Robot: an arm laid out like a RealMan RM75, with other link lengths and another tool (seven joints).
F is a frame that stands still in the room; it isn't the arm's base.
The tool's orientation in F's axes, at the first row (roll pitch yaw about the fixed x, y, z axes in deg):
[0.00 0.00 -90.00]
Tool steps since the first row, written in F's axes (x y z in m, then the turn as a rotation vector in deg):
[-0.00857 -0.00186 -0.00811 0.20 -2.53 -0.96]
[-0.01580 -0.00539 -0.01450 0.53 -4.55 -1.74]
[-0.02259 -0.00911 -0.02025 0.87 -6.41 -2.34]
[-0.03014 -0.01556 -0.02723 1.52 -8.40 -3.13]
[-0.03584 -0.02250 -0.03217 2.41 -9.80 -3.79]
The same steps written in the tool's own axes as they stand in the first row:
[0.00186 -0.00857 -0.00811 2.53 0.20 -0.96]
[0.00539 -0.01580 -0.01450 4.55 0.53 -1.74]
[0.00911 -0.02259 -0.02025 6.41 0.87 -2.34]
[0.01556 -0.03014 -0.02723 8.40 1.52 -3.13]
[0.02250 -0.03584 -0.03217 9.80 2.41 -3.79]

